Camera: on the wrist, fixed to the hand. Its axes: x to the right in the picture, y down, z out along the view.
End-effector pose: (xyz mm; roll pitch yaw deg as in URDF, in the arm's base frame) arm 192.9 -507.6 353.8 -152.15 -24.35 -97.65
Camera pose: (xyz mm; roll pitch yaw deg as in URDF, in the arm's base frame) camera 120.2 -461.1 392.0 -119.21 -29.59 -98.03
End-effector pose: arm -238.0 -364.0 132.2 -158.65 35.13 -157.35
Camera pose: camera -283.6 -304.9 189.9 -125.72 29.88 -157.05
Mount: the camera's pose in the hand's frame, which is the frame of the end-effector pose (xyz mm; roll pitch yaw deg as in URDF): -17.4 45.9 -80.6 32.68 4.79 -2.16
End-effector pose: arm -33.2 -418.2 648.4 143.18 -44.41 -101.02
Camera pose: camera -7.2 -345.0 702.0 171.15 -46.76 -94.30
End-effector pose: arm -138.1 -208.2 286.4 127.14 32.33 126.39
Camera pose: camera -185.8 -205.0 367.7 163.05 31.01 132.37
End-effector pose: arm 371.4 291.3 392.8 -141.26 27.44 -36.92
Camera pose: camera 319.8 222.2 431.1 -109.09 22.35 -38.34
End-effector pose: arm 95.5 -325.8 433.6 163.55 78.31 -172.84
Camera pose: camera 8.6 -315.4 468.9 -151.56 73.96 -160.37
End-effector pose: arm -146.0 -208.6 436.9 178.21 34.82 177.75
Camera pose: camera -176.8 -164.0 514.1 -147.59 30.07 -179.59
